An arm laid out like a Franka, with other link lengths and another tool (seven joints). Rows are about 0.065 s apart.
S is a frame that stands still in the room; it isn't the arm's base.
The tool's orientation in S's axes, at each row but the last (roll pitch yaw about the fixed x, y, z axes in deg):
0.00 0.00 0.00
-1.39 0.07 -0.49
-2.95 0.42 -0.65
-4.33 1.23 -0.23
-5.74 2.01 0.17
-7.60 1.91 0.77
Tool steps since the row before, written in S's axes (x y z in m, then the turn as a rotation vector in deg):
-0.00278 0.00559 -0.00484 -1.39 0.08 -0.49
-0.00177 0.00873 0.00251 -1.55 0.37 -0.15
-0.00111 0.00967 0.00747 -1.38 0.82 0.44
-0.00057 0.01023 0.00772 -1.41 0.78 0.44
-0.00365 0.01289 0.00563 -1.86 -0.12 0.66
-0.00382 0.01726 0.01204 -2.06 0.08 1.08
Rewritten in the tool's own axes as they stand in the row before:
-0.00278 0.00559 -0.00484 -1.39 0.08 -0.49
-0.00185 0.00865 0.00272 -1.55 0.36 -0.14
-0.00127 0.00926 0.00795 -1.39 0.78 0.47
-0.00078 0.00962 0.00846 -1.42 0.74 0.47
-0.00381 0.01229 0.00676 -1.88 -0.17 0.58
-0.00399 0.01558 0.01410 -2.09 -0.03 1.02

